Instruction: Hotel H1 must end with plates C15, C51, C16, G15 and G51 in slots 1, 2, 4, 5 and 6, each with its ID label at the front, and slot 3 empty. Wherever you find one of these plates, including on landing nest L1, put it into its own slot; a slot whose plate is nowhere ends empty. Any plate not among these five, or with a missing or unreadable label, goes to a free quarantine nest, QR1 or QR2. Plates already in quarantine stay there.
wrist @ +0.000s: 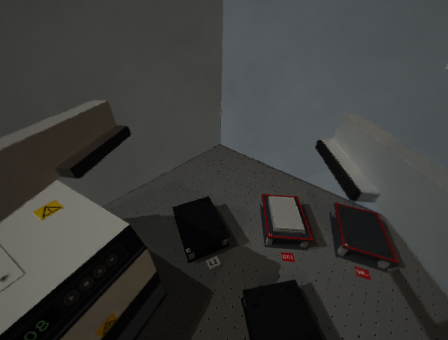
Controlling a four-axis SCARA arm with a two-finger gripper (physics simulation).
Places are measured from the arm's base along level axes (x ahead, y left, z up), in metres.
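Where they show: gripper, between the fingertips: (221, 124).
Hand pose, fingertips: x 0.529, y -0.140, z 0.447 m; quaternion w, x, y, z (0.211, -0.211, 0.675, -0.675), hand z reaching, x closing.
Things, the pixels of their top centre, and the offset from my fingertips. "*": a spot on its surface instead. Level surfaces: height alone.
- white plate, centre of its top: (285, 211) dx +0.011, dy -0.319, dz -0.369 m
- black nest, centre of its top: (199, 219) dx +0.189, dy -0.135, dz -0.379 m
- white instrument, a spot on its surface: (70, 235) * dx +0.189, dy +0.100, dz -0.188 m
- perforated deck, height of its surface: dz -0.433 m
My gripper (221, 124) is open with nothing between its two black-padded fingers, high above the deck. A white plate (286, 214) lies on a red-rimmed quarantine nest (265, 220) at centre right; its red tag is too blurred to read surely. The other red-rimmed quarantine nest (364, 232), farther right, holds no plate. A black nest (201, 225) tagged L2 stands left of them without a plate. Another black nest or stand (280, 312) shows in part at the bottom edge; its tag is out of view. The hotel H1 and nest L1 cannot be made out in this view.
A white instrument (70, 235) with a dark button panel, green digits and yellow warning labels stands at the lower left. The perforated deck (220, 175) runs back to a corner between a grey wall (110, 55) and a bluish wall (325, 60).
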